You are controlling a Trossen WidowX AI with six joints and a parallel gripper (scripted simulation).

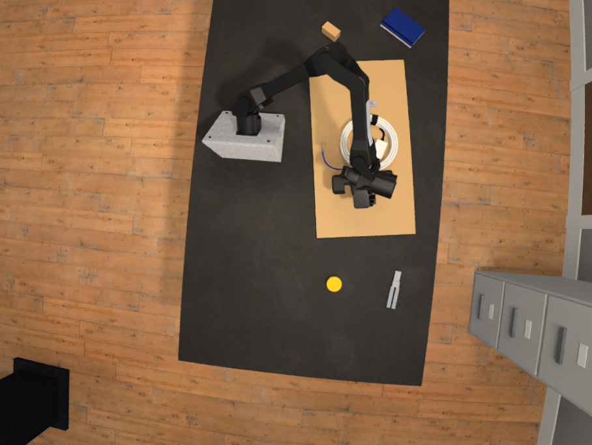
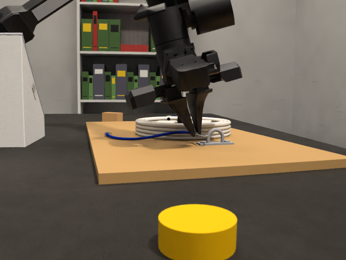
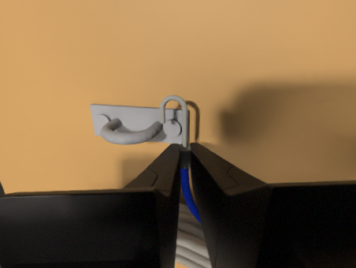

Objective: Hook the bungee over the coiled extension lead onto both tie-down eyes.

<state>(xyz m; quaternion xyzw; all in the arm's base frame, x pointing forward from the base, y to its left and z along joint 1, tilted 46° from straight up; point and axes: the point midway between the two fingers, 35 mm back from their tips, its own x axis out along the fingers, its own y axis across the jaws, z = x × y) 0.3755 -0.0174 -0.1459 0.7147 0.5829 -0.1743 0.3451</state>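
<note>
My hand is 14 cm to the right of the tan board, 5 cm above it and 1 cm past it. From my hand the other things lie so: block: 55 cm to the left, 16 cm behind, 4 cm below; then yellow puck: 34 cm to the right, 6 cm behind, 5 cm below; then grey clip: 33 cm to the right, 16 cm ahead, 5 cm below.
</note>
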